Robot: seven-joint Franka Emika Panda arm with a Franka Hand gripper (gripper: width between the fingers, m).
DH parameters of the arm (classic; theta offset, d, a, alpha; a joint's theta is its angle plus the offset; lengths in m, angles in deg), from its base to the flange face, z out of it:
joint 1: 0 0.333 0 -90
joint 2: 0 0 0 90
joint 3: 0 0.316 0.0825 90
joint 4: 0 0 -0.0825 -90
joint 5: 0 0.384 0 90
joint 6: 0 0 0.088 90
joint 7: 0 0.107 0 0
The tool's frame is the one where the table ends.
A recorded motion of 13 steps. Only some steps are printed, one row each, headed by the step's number.
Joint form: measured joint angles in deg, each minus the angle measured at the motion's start. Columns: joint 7, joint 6, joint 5, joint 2, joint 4, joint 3, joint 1.
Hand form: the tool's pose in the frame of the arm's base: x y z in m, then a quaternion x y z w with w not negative. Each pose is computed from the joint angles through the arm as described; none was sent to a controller.
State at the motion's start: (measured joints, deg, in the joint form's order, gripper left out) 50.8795 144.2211 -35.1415 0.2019 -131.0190 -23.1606 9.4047
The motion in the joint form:
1: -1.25 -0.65 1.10 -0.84 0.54 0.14 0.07
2: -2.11 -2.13 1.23 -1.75 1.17 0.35 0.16
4: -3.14 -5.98 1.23 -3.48 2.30 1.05 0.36
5: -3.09 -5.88 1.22 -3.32 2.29 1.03 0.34
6: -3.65 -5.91 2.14 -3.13 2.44 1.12 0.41
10: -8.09 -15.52 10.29 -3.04 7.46 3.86 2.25
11: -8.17 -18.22 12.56 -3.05 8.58 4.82 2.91
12: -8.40 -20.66 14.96 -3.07 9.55 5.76 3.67
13: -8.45 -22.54 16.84 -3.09 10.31 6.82 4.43
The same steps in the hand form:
1: 0.5228 -0.1220 0.3828 0.92062 -0.31616 0.17022 0.15339
2: 0.5232 -0.1216 0.3933 0.92134 -0.31272 0.17055 0.15570
4: 0.5220 -0.1189 0.4113 0.92217 -0.30907 0.16452 0.16435
5: 0.5223 -0.1191 0.4100 0.92215 -0.30926 0.16401 0.16462
6: 0.5234 -0.1177 0.4096 0.92341 -0.30898 0.16154 0.16046
10: 0.5360 -0.0855 0.4343 0.93486 -0.30496 0.11542 0.14043
11: 0.5378 -0.0717 0.4391 0.93682 -0.30794 0.10102 0.13168
12: 0.5389 -0.0562 0.4431 0.93967 -0.30809 0.08646 0.12096
13: 0.5397 -0.0391 0.4464 0.94291 -0.30446 0.07558 0.11191

